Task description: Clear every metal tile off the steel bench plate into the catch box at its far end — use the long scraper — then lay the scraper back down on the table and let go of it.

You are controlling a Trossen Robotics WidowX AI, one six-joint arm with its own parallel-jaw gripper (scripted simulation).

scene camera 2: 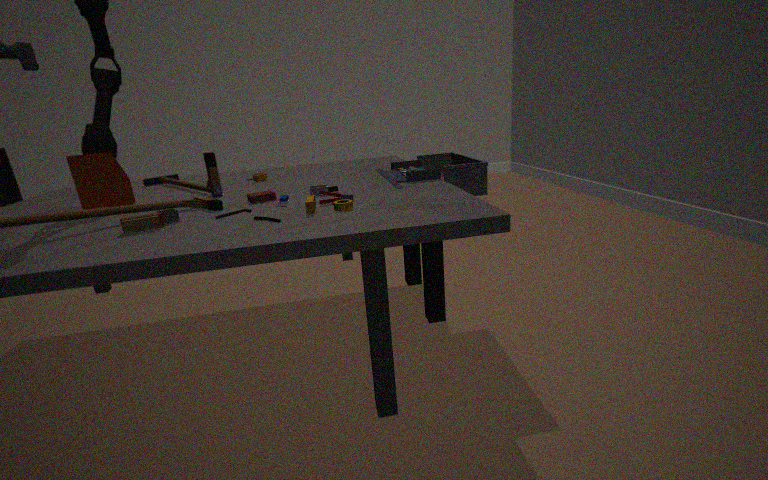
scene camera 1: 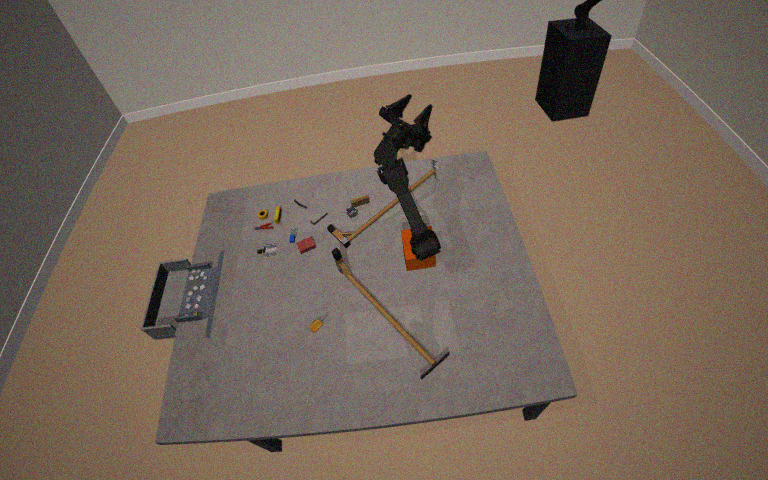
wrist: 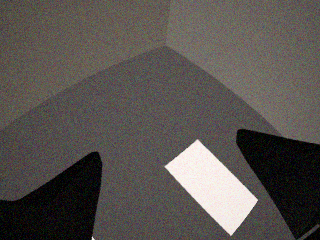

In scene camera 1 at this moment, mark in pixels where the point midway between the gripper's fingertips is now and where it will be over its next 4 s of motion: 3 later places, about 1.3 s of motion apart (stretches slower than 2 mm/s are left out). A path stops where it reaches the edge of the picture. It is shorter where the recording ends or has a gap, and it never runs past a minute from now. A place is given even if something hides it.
My gripper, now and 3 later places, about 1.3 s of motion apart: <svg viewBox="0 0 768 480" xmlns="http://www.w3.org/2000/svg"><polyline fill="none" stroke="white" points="420,99 497,103 544,142 525,117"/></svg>
